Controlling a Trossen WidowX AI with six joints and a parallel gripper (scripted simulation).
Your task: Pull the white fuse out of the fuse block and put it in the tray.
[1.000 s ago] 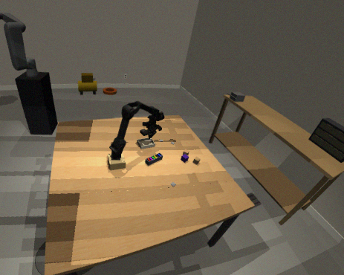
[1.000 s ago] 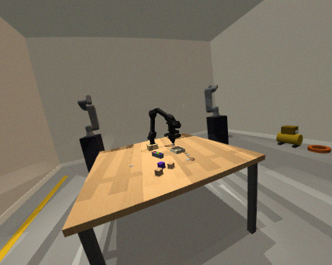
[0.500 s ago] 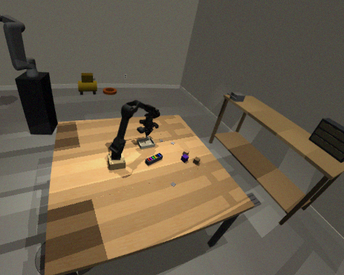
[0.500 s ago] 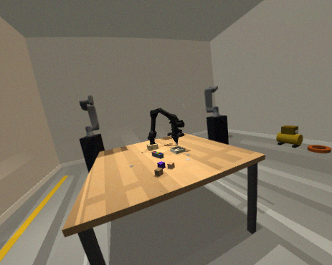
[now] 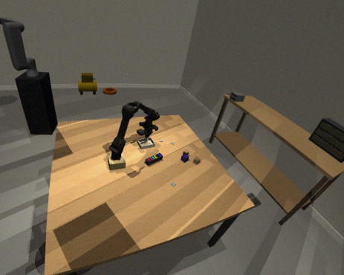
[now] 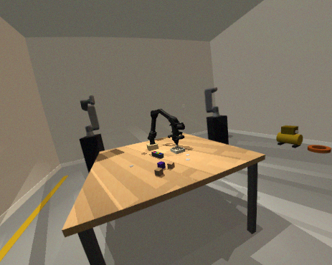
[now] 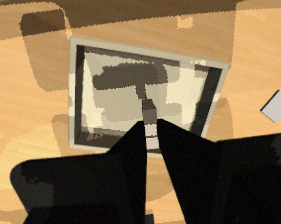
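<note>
Right now the white fuse is 10 mm below my gripper tip. Round my gripper tip: tray 60 mm below.
</note>
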